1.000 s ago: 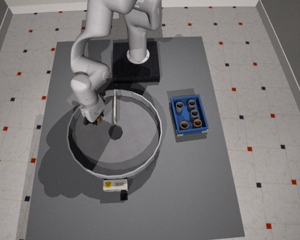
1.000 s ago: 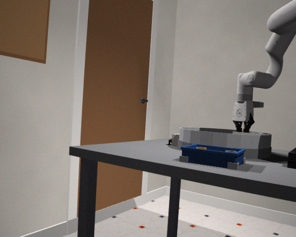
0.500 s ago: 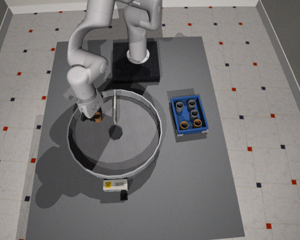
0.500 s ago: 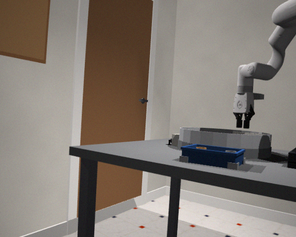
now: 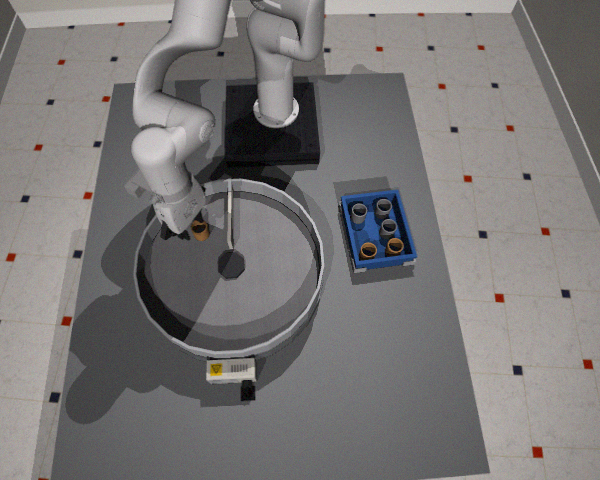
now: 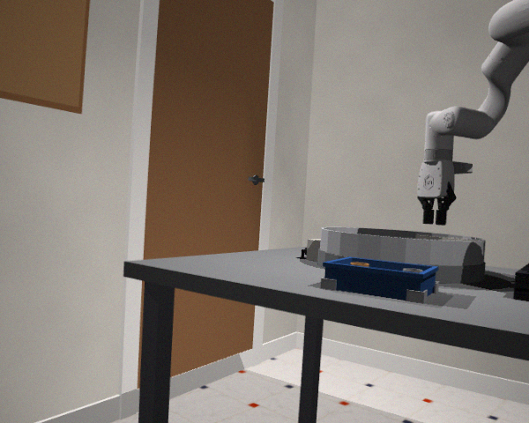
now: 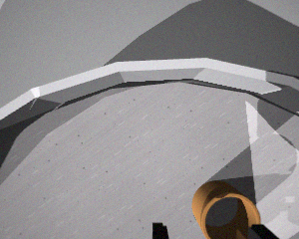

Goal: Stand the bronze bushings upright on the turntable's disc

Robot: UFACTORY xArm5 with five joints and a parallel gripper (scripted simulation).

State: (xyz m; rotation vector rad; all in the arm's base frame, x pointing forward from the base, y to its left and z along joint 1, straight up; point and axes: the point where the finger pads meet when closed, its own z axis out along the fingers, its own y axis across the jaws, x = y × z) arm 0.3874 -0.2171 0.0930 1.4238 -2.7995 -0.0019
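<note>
Right now my hand is 440 mm to the right of the blue crate, 120 mm above it and 10 mm past it. The rest, counted from my hand: turntable disc: 90 mm below, 80 mm to the left, 70 mm ahead.
</note>
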